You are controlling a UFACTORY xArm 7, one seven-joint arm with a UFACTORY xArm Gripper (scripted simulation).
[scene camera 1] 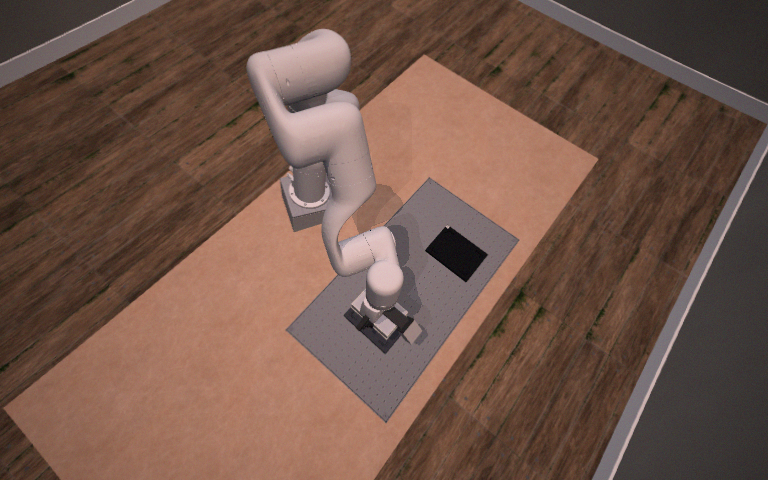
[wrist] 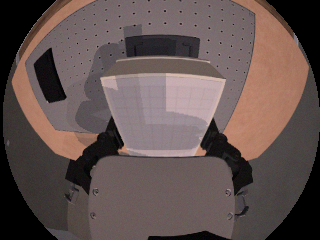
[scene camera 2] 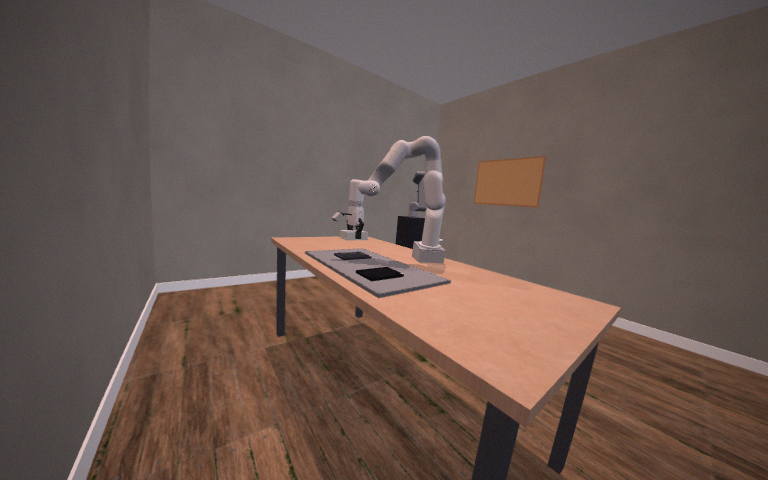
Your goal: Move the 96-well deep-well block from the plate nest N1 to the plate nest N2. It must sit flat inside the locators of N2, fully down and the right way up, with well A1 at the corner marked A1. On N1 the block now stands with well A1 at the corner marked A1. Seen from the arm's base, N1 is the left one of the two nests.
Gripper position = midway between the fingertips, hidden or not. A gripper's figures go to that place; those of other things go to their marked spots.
Labels:
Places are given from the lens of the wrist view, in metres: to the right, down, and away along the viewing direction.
gripper [wrist: 162, 113]: 0.00, -0.01, 0.13
deep-well block [wrist: 162, 105]: 0.00, -0.01, 0.08
nest N2 [wrist: 160, 45]: 0.00, -0.12, 0.15
nest N1 [wrist: 47, 76]: -0.31, -0.12, 0.16
The marked spots on the nest N1 and the deep-well block are 0.33 m apart.

